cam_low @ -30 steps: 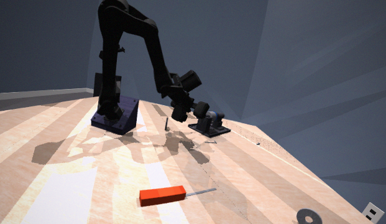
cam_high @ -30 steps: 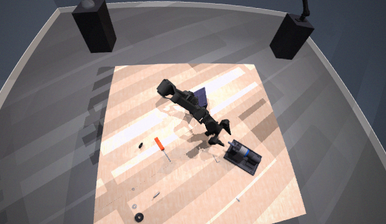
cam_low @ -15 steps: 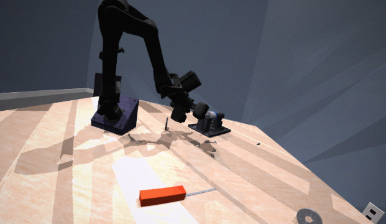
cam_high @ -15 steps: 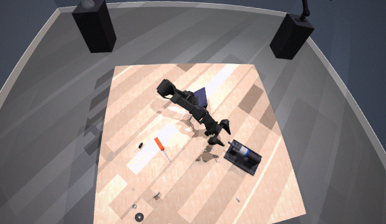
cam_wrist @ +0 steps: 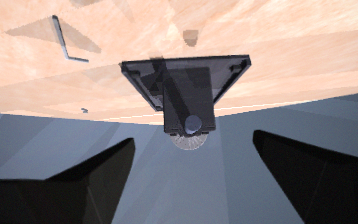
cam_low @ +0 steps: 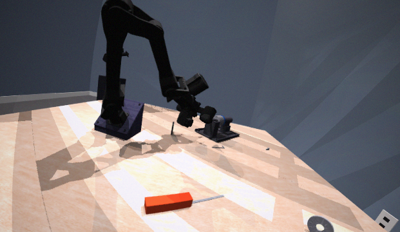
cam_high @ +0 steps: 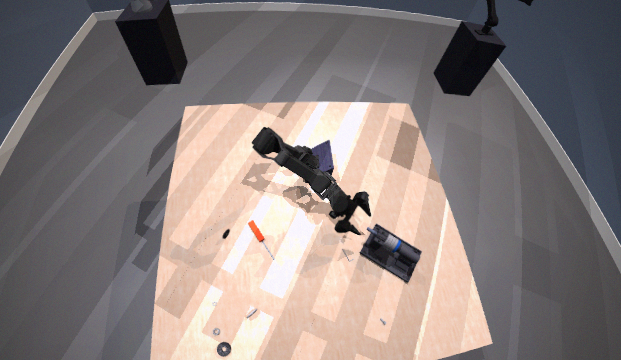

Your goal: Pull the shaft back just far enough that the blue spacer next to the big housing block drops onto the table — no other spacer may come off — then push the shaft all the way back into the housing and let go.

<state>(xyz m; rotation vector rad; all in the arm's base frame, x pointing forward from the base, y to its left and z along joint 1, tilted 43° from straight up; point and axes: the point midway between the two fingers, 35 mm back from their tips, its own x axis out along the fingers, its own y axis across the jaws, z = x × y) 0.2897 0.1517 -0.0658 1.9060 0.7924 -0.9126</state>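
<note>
My gripper tip is 60 mm short of the pale spacer, 80 mm to the right of it and 10 mm above it. From my gripper tip the other things lie so: blue spacer 90 mm ahead, 120 mm to the left, 10 mm below; allen key 100 mm ahead, 60 mm to the right, 90 mm below.
</note>
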